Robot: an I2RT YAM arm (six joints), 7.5 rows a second.
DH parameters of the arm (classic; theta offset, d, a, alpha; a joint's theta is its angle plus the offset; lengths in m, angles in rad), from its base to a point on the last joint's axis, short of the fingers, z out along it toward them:
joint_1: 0 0.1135 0.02 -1.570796
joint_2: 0 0 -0.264 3.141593
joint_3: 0.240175 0 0.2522 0
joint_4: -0.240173 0 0.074 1.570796
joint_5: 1.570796 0 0 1.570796
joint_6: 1.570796 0.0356 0 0
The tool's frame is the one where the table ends.
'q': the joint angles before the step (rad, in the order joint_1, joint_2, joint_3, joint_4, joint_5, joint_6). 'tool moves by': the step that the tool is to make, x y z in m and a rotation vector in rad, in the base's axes. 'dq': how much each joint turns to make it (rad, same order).
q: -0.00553, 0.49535, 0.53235, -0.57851, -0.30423, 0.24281
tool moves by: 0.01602, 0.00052, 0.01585, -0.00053, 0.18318, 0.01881
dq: 0.00112, 0.17927, 0.14878, -0.15642, -0.01337, -0.01222
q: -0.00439, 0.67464, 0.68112, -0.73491, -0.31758, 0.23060
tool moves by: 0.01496, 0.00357, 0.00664, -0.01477, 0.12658, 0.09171
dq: 0.01414, 0.13922, 0.10032, -0.11101, -0.04347, -0.06979
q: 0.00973, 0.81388, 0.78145, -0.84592, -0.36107, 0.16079
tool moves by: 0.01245, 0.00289, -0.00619, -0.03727, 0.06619, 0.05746
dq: 0.01753, 0.08696, 0.02443, -0.02444, 0.00458, -0.05723
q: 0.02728, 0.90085, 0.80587, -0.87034, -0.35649, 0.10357
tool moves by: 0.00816, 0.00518, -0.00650, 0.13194, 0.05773, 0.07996
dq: -0.00038, 0.05874, -0.00003, 0.00726, -0.15564, 0.00649
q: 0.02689, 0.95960, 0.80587, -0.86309, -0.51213, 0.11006
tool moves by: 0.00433, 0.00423, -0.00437, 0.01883, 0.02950, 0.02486
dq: 0.01948, 0.03088, -0.00039, 0.00572, -0.01982, 0.00651
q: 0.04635, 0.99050, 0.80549, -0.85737, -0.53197, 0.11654
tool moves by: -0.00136, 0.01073, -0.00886, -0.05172, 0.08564, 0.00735
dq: 0.07208, 0.02861, -0.00460, -0.03699, 0.06981, 0.04081
